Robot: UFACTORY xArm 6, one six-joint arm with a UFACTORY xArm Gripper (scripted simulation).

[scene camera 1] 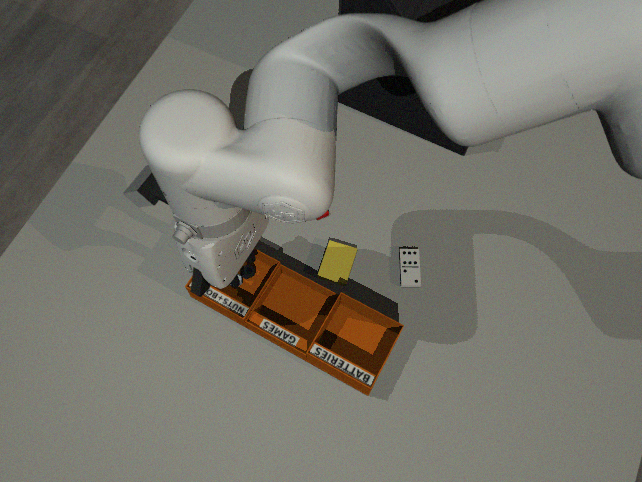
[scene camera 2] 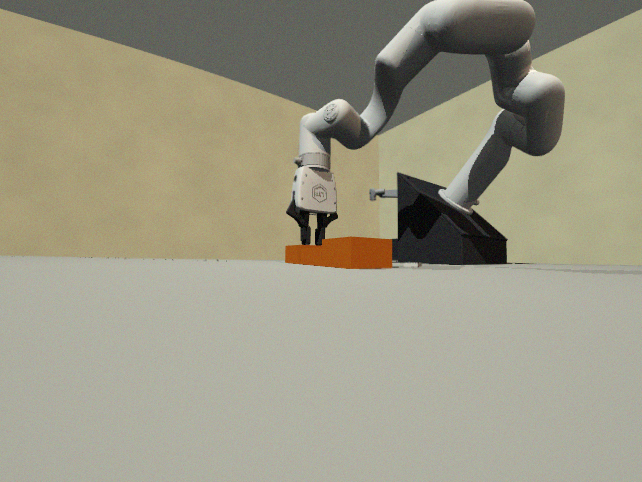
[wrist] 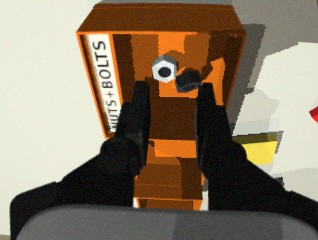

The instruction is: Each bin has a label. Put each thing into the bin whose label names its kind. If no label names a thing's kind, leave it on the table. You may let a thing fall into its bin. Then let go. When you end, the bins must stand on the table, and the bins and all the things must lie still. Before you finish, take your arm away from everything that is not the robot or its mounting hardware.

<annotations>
yellow block: scene camera 1; wrist
same spot on yellow block: (wrist: pixel 260 149) = (scene camera 1: pixel 334 252)
</annotations>
